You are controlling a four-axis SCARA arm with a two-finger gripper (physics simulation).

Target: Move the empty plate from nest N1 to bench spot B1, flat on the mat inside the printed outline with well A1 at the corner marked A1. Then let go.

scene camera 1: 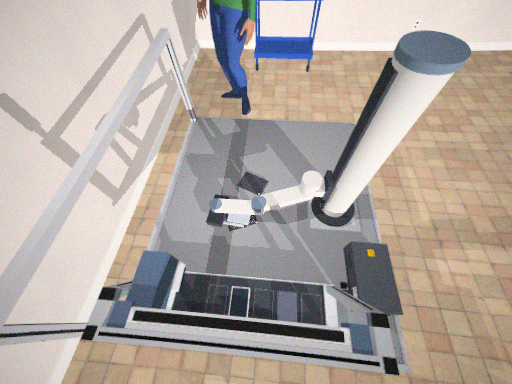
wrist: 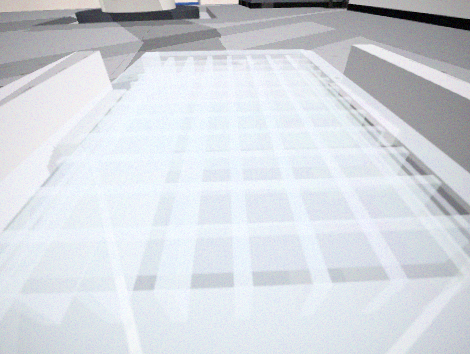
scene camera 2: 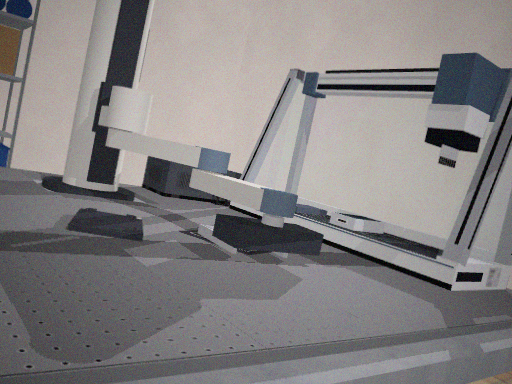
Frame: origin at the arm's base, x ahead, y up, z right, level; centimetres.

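Where they show: gripper, fingertip midpoint: (scene camera 1: 245,217) (wrist: 228,72); arm's base, origin of the base link: (scene camera 1: 332,207) (wrist: 142,20) (scene camera 2: 88,192).
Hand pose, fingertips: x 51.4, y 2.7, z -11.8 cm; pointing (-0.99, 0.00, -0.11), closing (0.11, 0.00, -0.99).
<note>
Each offset is from my fingertips to the top centre of the thing. "spot": to the spot under its first point. Level surfaces: height alone.
The clear empty plate {dx +4.0, dy +0.4, dz +0.5 cm} (scene camera 1: 239,218) (wrist: 250,165) lies between the two light fingers of my gripper (scene camera 1: 237,220) (wrist: 228,72), which is shut on it. In the wrist view its grid looks slightly skewed between the fingers. The plate is low over the dark mat {dy -1.3 cm} (scene camera 1: 252,220), whose edge shows around it in scene camera 1. Contact with the mat, the fit inside the outline and the A1 mark cannot be made out. In scene camera 2 the dark gripper body hides most of the plate. A dark nest {dx -1.7, dy +0.4, dz +24.4 cm} (scene camera 1: 253,183) (scene camera 2: 105,223) stands nearby with no plate on it; its label is unreadable.
The white arm column (scene camera 1: 385,135) (scene camera 2: 90,100) stands on the bench. A gantry machine with a dark slotted deck (scene camera 1: 195,295) and a blue-grey head {spot: dx +25.5, dy +40.4, dz -34.7 cm} (scene camera 2: 465,85) is at one side. A dark box {spot: dx -62.3, dy +10.1, dz -28.6 cm} (scene camera 1: 372,275) stands near it. A person (scene camera 1: 230,45) and a blue cart (scene camera 1: 284,47) are behind the bench.
</note>
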